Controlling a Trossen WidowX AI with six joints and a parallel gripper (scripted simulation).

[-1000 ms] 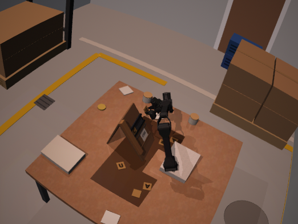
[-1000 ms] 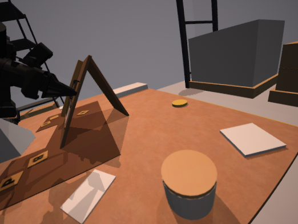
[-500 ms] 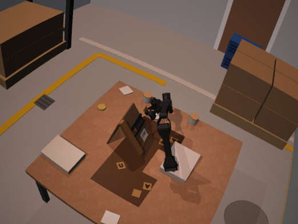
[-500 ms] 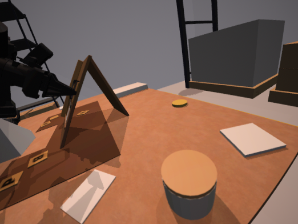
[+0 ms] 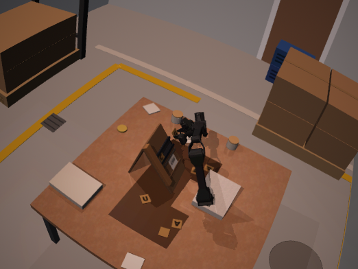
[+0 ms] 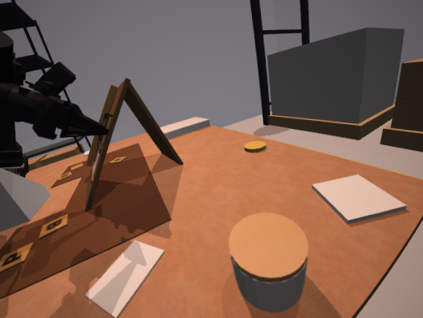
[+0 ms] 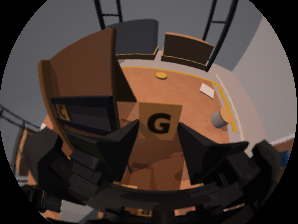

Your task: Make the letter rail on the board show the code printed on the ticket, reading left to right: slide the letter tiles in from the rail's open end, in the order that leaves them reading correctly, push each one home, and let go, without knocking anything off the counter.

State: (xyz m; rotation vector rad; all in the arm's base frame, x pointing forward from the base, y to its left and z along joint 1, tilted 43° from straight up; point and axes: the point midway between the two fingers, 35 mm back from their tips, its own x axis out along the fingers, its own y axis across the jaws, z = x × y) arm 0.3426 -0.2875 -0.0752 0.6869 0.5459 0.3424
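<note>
Right now the white ticket is 140 mm to the left of my gripper tip, 80 mm below it and 70 mm behind it. Round my gripper tip: dark mat: 250 mm to the left, 180 mm below, 170 mm behind; then yellow disc: 390 mm ahead, 170 mm below, 10 mm to the left; then white card: 200 mm to the right, 180 mm below, 40 mm behind.
</note>
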